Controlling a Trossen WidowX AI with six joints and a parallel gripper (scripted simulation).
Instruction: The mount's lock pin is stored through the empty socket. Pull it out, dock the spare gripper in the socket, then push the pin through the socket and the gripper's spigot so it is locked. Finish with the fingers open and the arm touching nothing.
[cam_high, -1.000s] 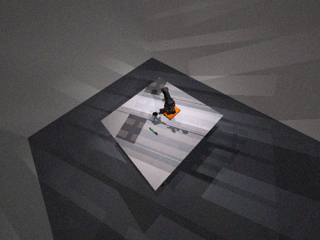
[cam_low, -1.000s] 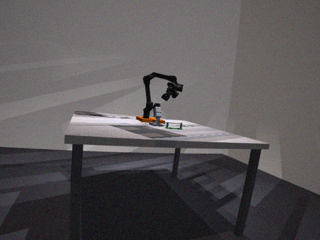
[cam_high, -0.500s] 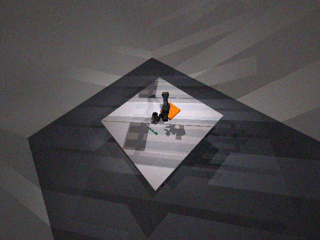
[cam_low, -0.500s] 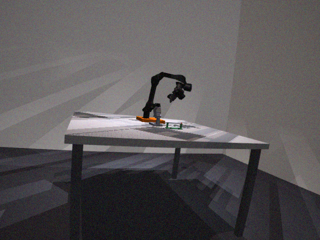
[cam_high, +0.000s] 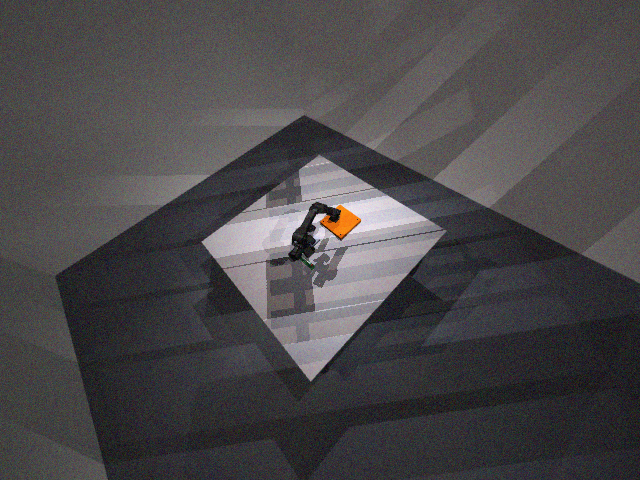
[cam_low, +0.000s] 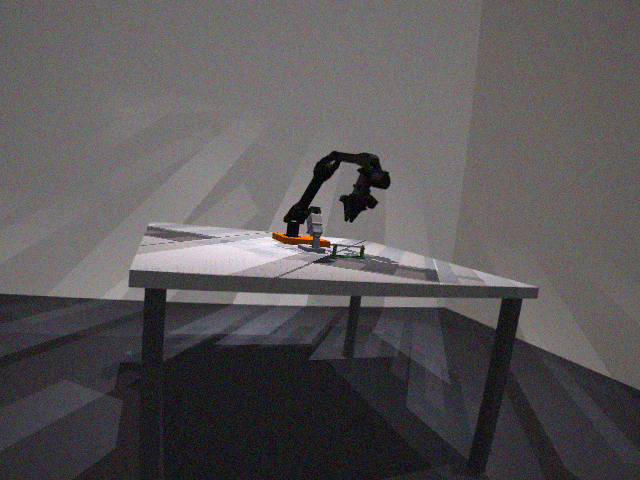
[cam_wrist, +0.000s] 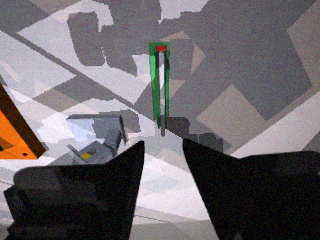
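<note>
My gripper tip is now 10 mm short of the green cradle, 20 mm to the right of it and 110 mm above it. Round my gripper tip: grey mount socket (130 mm behind, 70 mm to the right, 90 mm below); then spare gripper (150 mm behind, 70 mm to the right, 20 mm below).
</note>
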